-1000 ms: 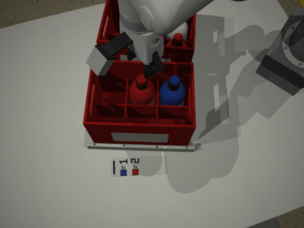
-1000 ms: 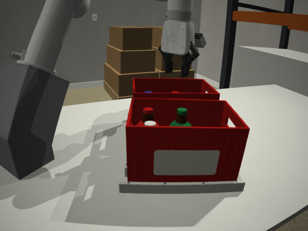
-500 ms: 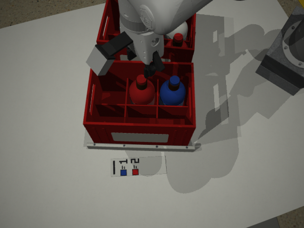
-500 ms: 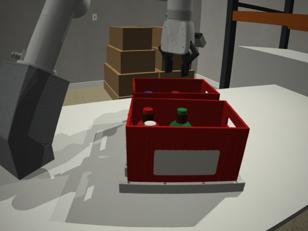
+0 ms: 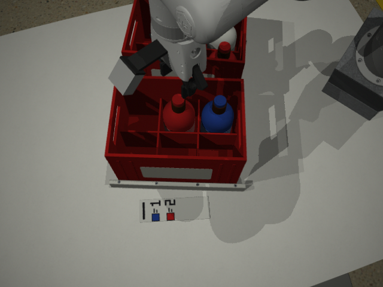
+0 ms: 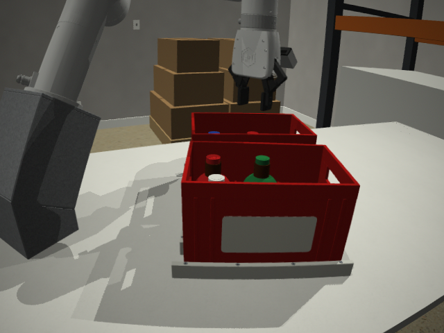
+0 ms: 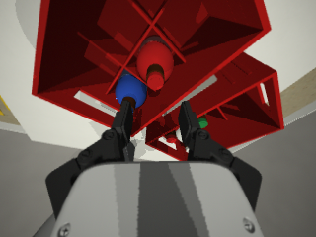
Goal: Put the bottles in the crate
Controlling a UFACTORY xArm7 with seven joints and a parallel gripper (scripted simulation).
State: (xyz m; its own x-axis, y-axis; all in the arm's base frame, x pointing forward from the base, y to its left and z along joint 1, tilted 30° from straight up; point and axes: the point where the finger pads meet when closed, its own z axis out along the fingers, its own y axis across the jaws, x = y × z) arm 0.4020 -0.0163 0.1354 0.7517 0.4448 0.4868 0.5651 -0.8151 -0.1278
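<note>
My gripper is now 2 cm past the green bottle, 15 cm to the left of it and 15 cm above it. The rest, counted from my hand: red bottle (15 cm below); then white bottle (11 cm behind, 22 cm to the right, 15 cm below); then blue bottle (9 cm behind, 1 cm to the left, 15 cm below).
</note>
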